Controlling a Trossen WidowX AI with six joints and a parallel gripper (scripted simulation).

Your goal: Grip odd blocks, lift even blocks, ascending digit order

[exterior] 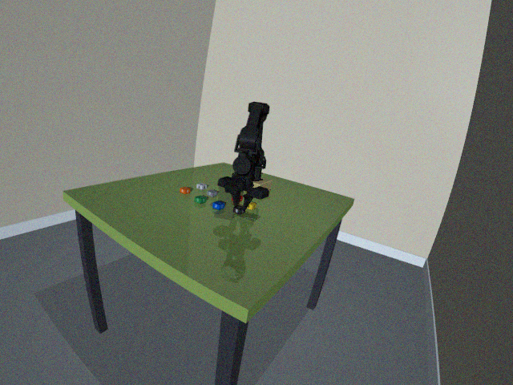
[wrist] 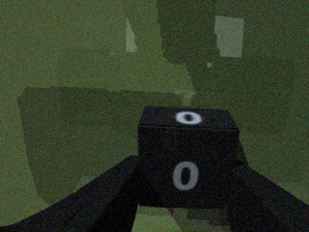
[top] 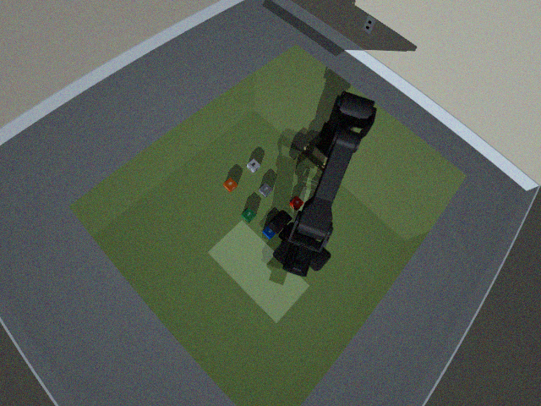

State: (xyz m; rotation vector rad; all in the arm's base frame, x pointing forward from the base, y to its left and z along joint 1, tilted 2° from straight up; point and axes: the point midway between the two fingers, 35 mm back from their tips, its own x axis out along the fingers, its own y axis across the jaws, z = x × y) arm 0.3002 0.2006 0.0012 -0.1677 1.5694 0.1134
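Right now my gripper tip is 6 cm short of the green block and 16 cm to the left of it. The rest, counted from my gripper tip: yellow block 8 cm behind, 2 cm to the right; blue block 3 cm ahead, 8 cm to the right; black block right at my gripper tip.
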